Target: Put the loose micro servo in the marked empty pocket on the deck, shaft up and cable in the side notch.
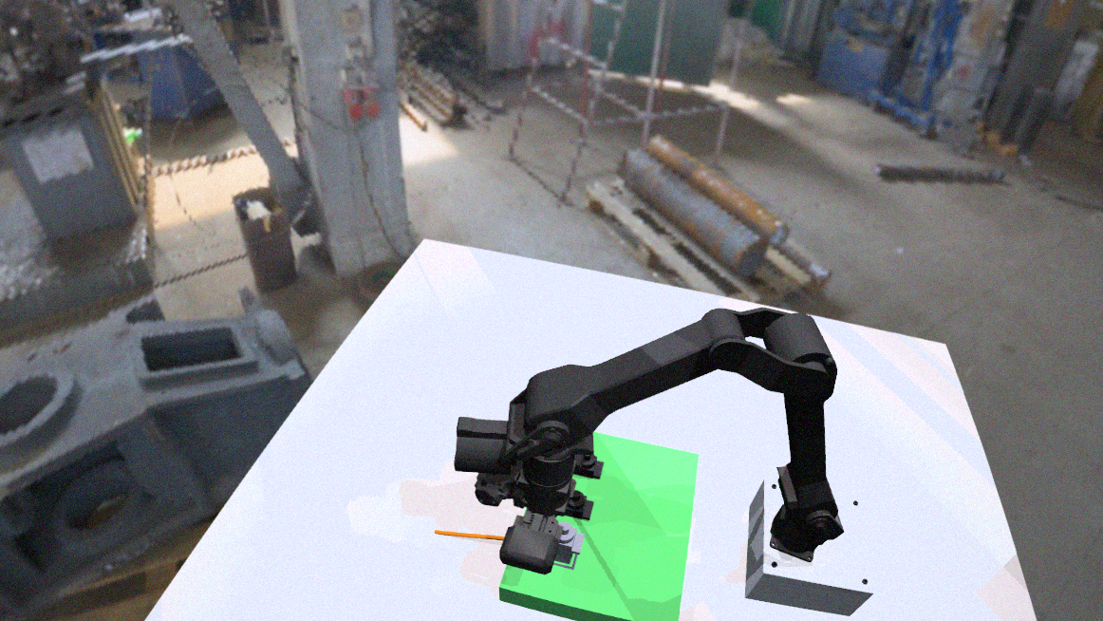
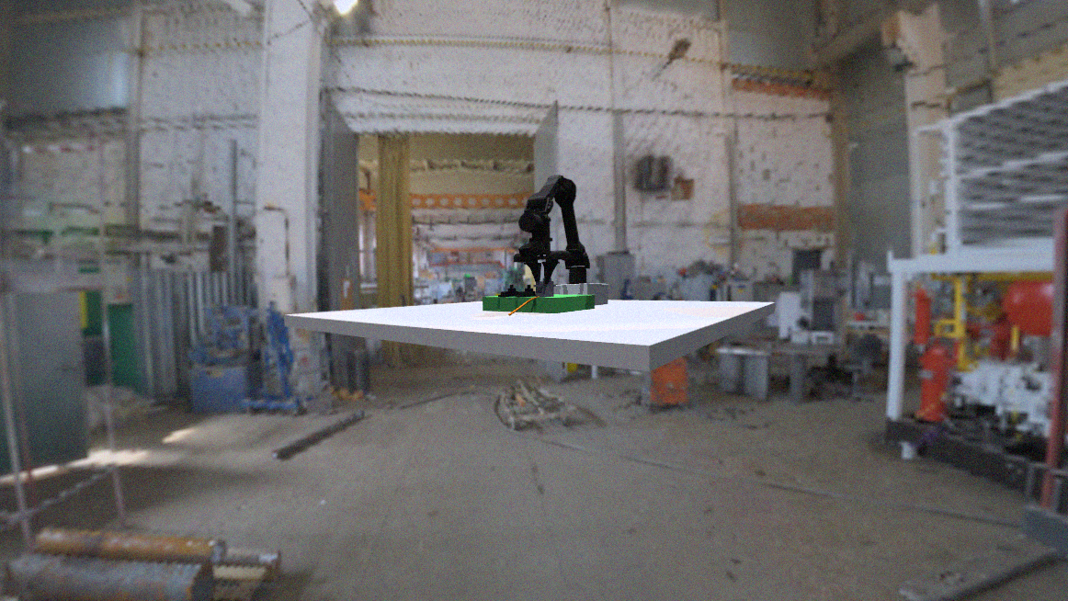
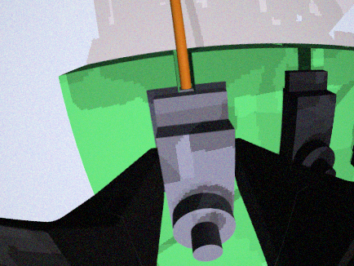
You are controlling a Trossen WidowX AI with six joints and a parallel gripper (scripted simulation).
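The green deck lies 110 mm behind my gripper tip, 100 mm to the right of it and 60 mm below it.
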